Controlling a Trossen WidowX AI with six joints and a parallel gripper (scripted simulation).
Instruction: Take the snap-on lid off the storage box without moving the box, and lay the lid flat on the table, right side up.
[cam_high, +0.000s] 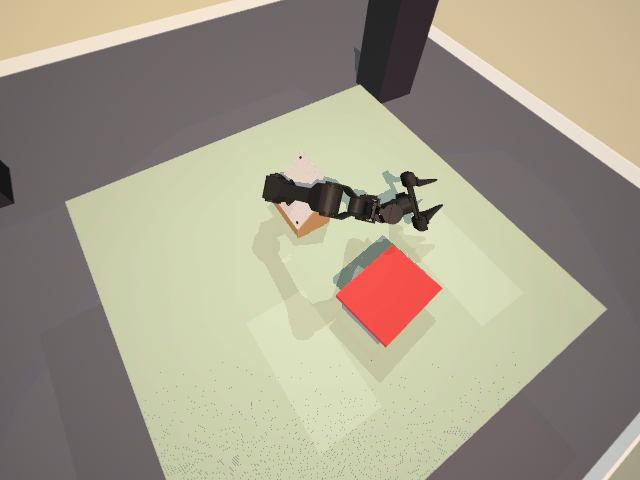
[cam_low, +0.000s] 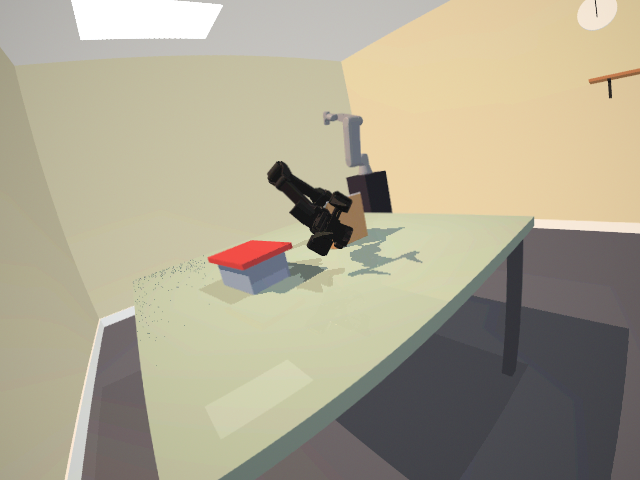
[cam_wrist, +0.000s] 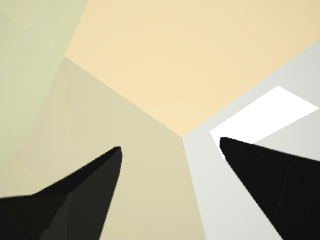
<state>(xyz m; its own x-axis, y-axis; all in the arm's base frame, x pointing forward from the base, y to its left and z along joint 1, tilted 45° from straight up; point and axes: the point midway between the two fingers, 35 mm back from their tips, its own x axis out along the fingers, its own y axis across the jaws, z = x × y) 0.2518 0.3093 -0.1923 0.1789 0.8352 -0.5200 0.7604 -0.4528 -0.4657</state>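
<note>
Right now my gripper tip is 18 cm short of the red lid, 30 cm to the left of it and 7 cm above it. The rest, counted from my gripper tip: grey-blue storage box 18 cm ahead, 30 cm to the right, 12 cm below.
</note>
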